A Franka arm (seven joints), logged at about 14 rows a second.
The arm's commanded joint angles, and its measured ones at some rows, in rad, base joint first. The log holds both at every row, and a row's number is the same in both.
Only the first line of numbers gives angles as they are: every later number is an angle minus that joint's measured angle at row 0.
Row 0, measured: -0.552 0.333 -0.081 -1.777 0.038 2.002 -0.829
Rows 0 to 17, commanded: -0.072 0.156 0.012 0.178 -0.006 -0.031 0.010; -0.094 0.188 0.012 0.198 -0.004 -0.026 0.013; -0.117 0.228 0.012 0.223 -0.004 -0.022 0.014; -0.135 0.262 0.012 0.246 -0.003 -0.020 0.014; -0.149 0.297 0.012 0.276 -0.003 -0.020 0.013; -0.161 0.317 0.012 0.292 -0.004 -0.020 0.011; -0.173 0.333 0.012 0.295 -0.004 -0.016 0.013; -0.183 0.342 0.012 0.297 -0.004 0.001 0.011; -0.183 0.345 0.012 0.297 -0.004 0.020 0.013; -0.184 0.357 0.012 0.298 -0.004 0.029 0.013; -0.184 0.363 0.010 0.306 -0.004 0.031 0.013; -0.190 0.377 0.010 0.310 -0.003 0.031 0.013; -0.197 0.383 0.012 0.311 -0.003 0.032 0.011; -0.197 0.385 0.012 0.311 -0.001 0.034 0.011; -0.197 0.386 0.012 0.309 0.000 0.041 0.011; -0.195 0.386 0.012 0.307 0.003 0.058 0.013; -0.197 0.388 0.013 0.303 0.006 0.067 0.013; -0.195 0.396 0.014 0.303 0.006 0.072 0.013
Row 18, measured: -0.180 0.375 -0.001 0.276 0.001 0.065 0.005
